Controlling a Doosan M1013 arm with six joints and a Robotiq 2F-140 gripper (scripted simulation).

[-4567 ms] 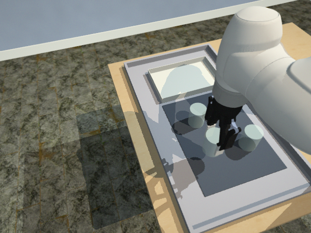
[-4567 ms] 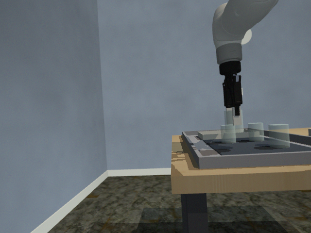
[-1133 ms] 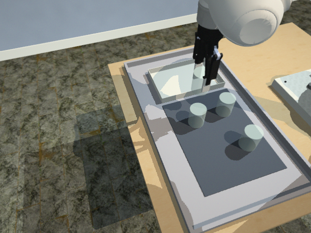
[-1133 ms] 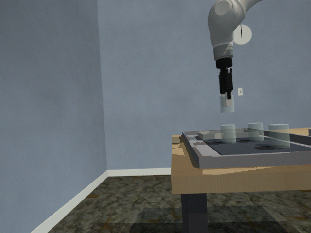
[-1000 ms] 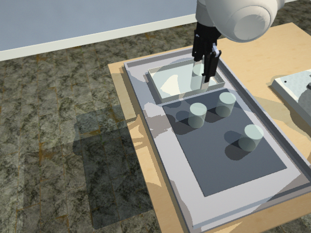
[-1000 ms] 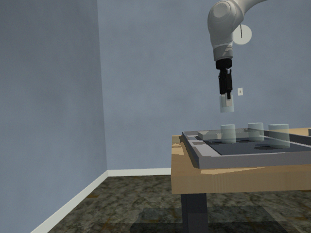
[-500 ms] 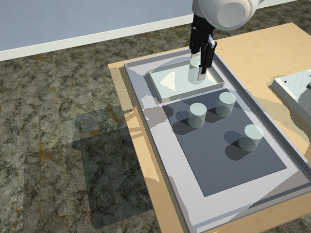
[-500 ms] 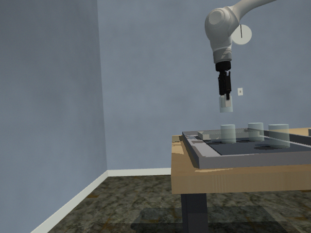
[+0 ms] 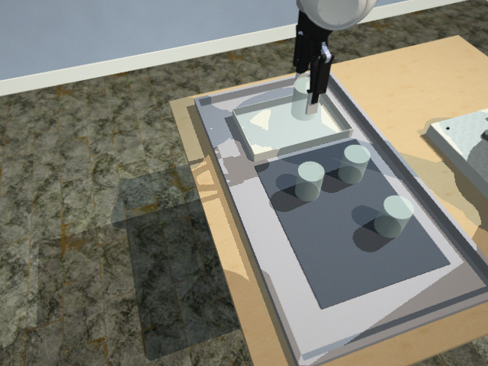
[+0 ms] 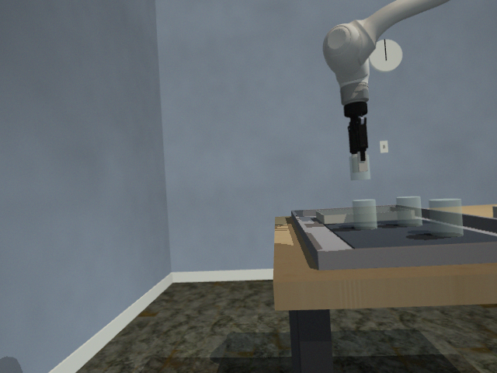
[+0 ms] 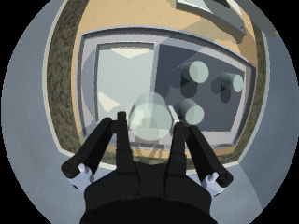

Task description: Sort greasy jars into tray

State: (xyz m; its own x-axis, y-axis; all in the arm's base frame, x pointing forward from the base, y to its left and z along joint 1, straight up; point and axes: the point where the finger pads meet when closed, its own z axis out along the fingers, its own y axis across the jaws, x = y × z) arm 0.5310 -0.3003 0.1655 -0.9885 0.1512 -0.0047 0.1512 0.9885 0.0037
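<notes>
Right now the cream tray is 40 mm behind my hand, 100 mm to the right of it and 190 mm below it. Round my hand: dark drying mat (10 mm ahead, 220 mm to the left, 200 mm below); then rimmed steel top (10 mm ahead, 110 mm to the left, 200 mm below).
</notes>
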